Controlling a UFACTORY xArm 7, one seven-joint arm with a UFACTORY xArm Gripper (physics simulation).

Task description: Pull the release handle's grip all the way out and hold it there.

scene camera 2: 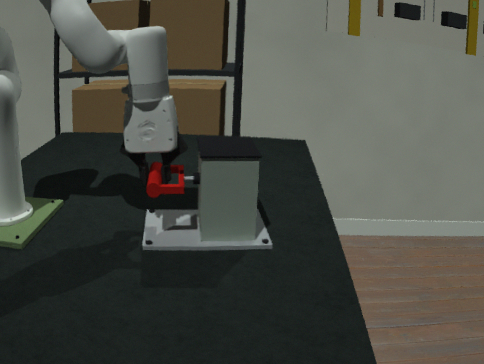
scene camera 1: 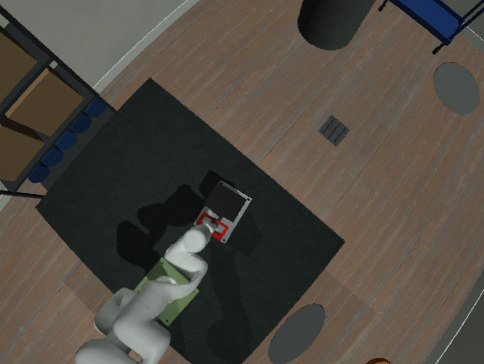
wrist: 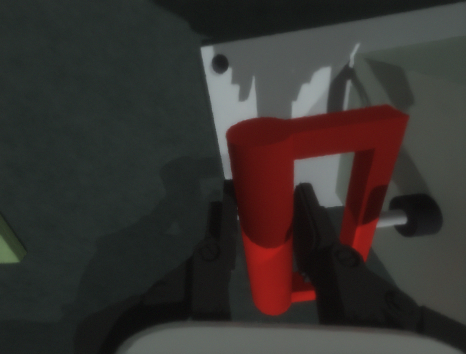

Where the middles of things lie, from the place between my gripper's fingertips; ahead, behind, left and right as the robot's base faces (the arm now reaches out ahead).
Now: the base plate [scene camera 2: 164, 229] 9 cm below my hand, 9 cm ahead of it and 1 cm to the right of it.
